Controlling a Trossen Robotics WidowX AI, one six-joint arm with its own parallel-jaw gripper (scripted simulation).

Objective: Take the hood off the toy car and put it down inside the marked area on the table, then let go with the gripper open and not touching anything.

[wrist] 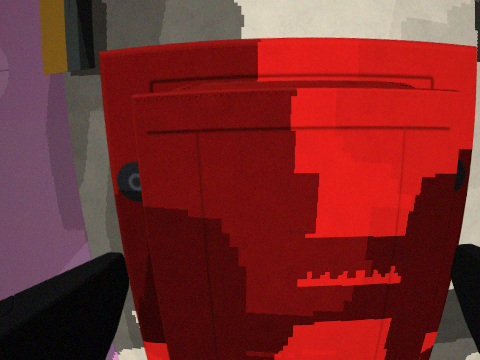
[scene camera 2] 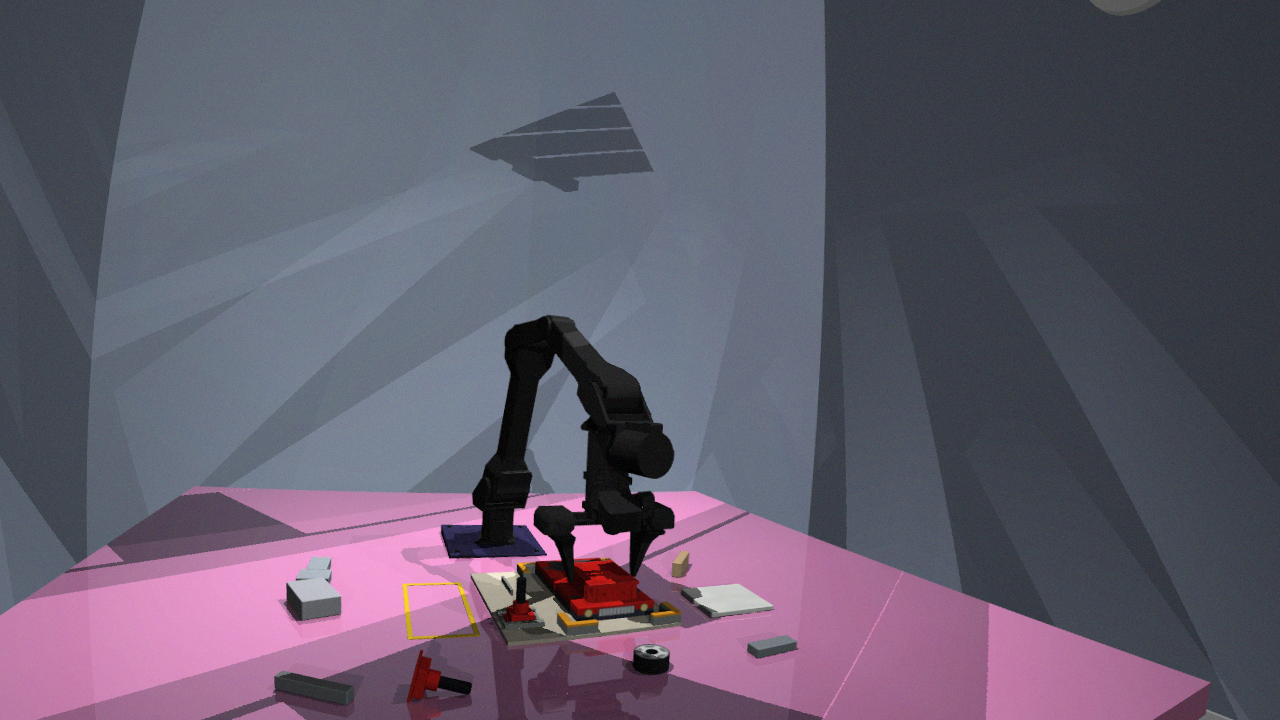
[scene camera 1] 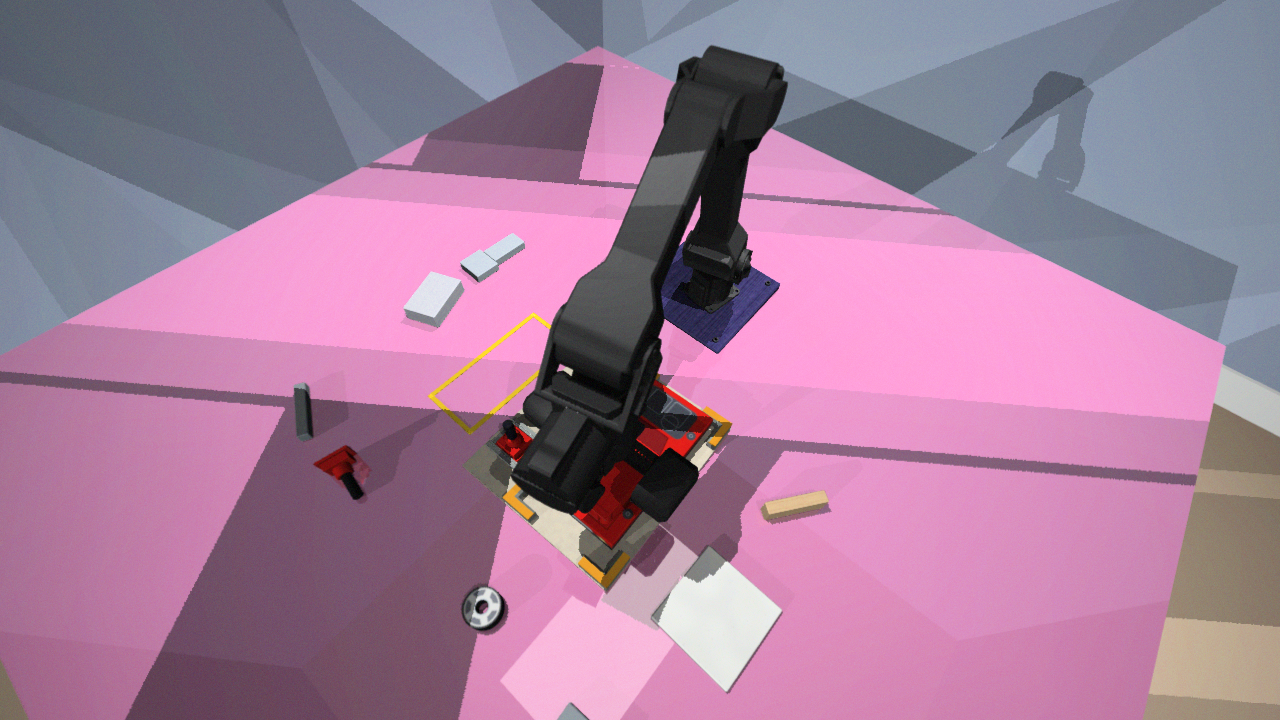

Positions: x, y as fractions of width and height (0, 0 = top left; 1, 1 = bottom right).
toy car: wrist 0.26, 0.20; scene camera 2 0.43, 0.80; scene camera 1 0.52, 0.59
hood: wrist 0.62, 0.59; scene camera 2 0.47, 0.81; scene camera 1 0.48, 0.67
